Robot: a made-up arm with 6 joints. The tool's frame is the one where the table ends. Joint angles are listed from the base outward.
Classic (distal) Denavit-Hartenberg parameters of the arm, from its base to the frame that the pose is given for. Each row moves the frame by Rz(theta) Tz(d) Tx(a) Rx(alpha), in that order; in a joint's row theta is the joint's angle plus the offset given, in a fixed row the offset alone. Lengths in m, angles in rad.
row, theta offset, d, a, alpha
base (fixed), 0.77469, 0, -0.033, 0
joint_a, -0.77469, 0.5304, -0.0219, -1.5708
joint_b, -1.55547, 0, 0.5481, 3.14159
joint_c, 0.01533, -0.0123, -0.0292, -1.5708
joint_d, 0, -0.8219, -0.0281, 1.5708
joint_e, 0, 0.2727, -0.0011, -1.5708
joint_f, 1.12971, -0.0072, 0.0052, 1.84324
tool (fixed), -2.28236, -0.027, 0, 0
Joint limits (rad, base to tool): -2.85..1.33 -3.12..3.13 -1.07..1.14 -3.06..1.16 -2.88..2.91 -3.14..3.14
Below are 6 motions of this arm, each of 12 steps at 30 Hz.
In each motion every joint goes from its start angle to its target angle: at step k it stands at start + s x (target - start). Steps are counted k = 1, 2, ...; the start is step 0. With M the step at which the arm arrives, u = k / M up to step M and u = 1 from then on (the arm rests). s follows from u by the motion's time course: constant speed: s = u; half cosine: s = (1 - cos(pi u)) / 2; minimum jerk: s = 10 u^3 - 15 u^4 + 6 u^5.
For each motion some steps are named. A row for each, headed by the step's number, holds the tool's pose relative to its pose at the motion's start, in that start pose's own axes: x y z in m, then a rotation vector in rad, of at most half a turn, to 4 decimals.
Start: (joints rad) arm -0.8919 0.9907 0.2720 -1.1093 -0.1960 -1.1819
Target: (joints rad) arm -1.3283 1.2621 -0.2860 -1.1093 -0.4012 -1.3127
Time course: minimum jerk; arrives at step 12
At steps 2, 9, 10, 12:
2: -0.0096 -0.0068 0.0276 0.0362 -0.0075 -0.0025
9: -0.2054 -0.4097 0.4867 0.9623 -0.0255 -0.0779
10: -0.2147 -0.4542 0.5013 1.0373 -0.0142 -0.0864
12: -0.2191 -0.4777 0.5076 1.0765 -0.0076 -0.0910

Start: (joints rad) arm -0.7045 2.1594 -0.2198 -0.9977 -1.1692 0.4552
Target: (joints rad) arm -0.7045 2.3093 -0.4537 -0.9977 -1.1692 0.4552
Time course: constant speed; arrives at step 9
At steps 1, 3, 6, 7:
1: 0.0302 -0.0092 -0.0061 0.0116 0.0408 -0.0043
3: 0.0888 -0.0276 -0.0222 0.0348 0.1224 -0.0129
6: 0.1718 -0.0548 -0.0561 0.0697 0.2448 -0.0258
7: 0.1980 -0.0637 -0.0698 0.0813 0.2856 -0.0301

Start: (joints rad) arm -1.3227 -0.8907 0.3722 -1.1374 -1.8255 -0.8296
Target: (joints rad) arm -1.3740 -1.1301 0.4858 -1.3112 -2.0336 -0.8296
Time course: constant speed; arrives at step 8
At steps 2, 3, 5, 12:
2: -0.0044 0.0063 -0.0832 -0.0673 -0.0429 -0.0332
3: -0.0040 0.0089 -0.1253 -0.1002 -0.0656 -0.0521
5: 0.0018 0.0133 -0.2104 -0.1640 -0.1135 -0.0943
12: 0.0237 0.0173 -0.3389 -0.2542 -0.1914 -0.1685

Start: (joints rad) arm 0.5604 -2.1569 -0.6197 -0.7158 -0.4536 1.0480
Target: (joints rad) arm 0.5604 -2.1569 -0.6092 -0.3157 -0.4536 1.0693
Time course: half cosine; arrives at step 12
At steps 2, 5, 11, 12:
2: -0.0004 -0.0068 0.0044 -0.0207 -0.0099 -0.0162
5: -0.0038 -0.0367 0.0258 -0.1147 -0.0547 -0.0896
11: -0.0195 -0.0902 0.0757 -0.3044 -0.1439 -0.2382
12: -0.0201 -0.0916 0.0772 -0.3097 -0.1464 -0.2423

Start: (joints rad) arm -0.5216 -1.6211 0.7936 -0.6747 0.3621 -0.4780
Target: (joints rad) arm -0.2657 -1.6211 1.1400 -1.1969 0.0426 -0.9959
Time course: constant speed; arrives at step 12
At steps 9, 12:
9: -0.0607 0.1352 0.1511 0.6744 0.5166 0.2793
12: -0.0939 0.1795 0.2097 0.8545 0.7158 0.3975

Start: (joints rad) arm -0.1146 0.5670 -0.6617 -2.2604 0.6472 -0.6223
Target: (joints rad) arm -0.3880 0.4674 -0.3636 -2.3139 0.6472 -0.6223
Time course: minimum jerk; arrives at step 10
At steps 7, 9, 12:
7: -0.0442 0.0941 -0.3021 0.1926 0.3787 0.0461
9: -0.0660 0.1214 -0.3535 0.2245 0.4489 0.0608
12: -0.0673 0.1230 -0.3562 0.2262 0.4528 0.0616

